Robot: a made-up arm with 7 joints.
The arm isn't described. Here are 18 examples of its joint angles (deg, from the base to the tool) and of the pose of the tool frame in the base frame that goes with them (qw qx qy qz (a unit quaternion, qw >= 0); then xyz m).
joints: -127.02 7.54 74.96 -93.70 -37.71 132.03 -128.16
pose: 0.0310 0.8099 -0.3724 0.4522 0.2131 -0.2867 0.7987
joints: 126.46 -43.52 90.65 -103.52 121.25 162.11 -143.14
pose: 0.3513 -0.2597 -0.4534 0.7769 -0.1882 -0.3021 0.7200
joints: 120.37 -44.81 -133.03 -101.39 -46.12 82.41 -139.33
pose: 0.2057 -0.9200 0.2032 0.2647 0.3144 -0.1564 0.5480
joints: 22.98 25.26 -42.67 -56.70 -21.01 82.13 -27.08
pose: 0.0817 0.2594 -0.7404 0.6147 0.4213 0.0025 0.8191
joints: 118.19 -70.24 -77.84 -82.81 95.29 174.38 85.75
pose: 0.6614 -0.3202 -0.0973 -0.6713 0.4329 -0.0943 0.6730
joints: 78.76 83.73 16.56 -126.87 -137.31 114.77 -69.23
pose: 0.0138 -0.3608 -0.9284 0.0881 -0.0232 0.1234 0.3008
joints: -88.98 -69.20 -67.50 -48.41 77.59 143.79 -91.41
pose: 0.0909 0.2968 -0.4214 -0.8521 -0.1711 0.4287 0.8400
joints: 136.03 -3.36 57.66 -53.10 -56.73 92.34 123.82
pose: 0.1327 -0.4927 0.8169 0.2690 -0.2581 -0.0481 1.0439
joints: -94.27 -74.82 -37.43 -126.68 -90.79 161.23 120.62
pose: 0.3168 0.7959 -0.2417 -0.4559 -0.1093 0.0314 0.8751
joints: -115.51 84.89 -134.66 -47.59 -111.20 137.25 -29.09
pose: 0.6333 0.6013 -0.0118 -0.4872 -0.3204 -0.2955 0.8175
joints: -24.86 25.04 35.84 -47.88 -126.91 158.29 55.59
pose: 0.6172 0.0395 0.2621 -0.7408 0.4439 0.0560 0.8918
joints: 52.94 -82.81 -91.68 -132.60 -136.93 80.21 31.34
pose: 0.1293 -0.0321 -0.6742 0.7264 0.2036 -0.2144 0.5169
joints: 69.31 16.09 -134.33 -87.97 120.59 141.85 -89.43
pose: 0.6824 0.3276 0.4621 -0.4619 0.1615 -0.2010 0.9394
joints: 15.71 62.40 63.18 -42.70 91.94 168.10 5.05
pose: 0.1790 -0.2559 -0.7621 -0.5672 0.4689 0.3044 0.6929
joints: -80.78 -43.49 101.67 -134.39 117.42 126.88 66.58
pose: 0.3614 -0.6086 -0.6802 -0.1905 0.3255 0.1058 0.5627
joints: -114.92 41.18 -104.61 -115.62 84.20 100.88 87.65
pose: 0.2354 0.5260 -0.7413 0.3441 -0.2940 0.1304 0.7049
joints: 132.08 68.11 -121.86 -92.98 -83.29 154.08 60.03
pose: 0.6941 0.0073 0.0111 -0.7198 0.1384 0.3514 0.7988
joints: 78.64 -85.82 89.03 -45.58 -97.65 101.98 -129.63
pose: 0.4338 0.2859 -0.2323 -0.8223 -0.3015 -0.3980 0.6572
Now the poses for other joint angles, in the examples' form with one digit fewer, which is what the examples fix.
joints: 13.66 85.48 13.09 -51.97 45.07 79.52 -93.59
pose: 0.275 -0.634 0.581 0.430 0.401 0.232 0.396
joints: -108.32 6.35 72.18 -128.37 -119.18 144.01 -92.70
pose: 0.196 0.941 0.101 0.257 0.246 -0.173 0.626
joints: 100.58 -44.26 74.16 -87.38 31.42 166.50 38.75
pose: 0.237 -0.703 0.281 0.609 -0.289 -0.227 0.913
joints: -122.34 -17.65 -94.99 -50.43 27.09 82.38 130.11
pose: 0.347 0.457 -0.763 0.298 -0.134 0.280 0.977
